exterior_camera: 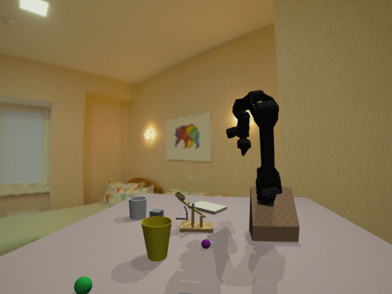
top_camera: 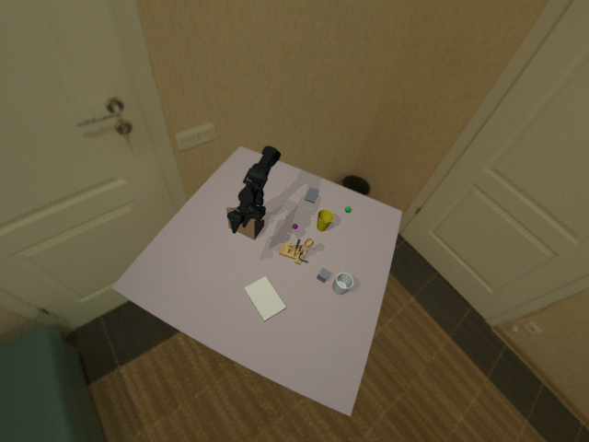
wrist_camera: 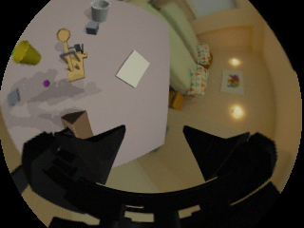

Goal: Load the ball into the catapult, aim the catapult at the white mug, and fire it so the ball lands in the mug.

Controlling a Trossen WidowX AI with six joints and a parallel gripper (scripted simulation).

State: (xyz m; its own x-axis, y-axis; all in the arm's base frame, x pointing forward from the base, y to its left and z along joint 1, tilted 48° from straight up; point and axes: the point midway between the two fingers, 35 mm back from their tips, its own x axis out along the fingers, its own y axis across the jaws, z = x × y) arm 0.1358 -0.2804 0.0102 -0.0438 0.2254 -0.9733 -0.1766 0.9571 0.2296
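Now: gripper tip 210 mm short of the wooden catapult, 230 mm to the right of it and 270 mm above it. Also, from my gripper tip: purple ball: 100 mm ahead, 390 mm to the left, 330 mm below; white slab: 210 mm ahead, 80 mm to the right, 340 mm below; small grey cube: 390 mm ahead, 200 mm to the left, 320 mm below.
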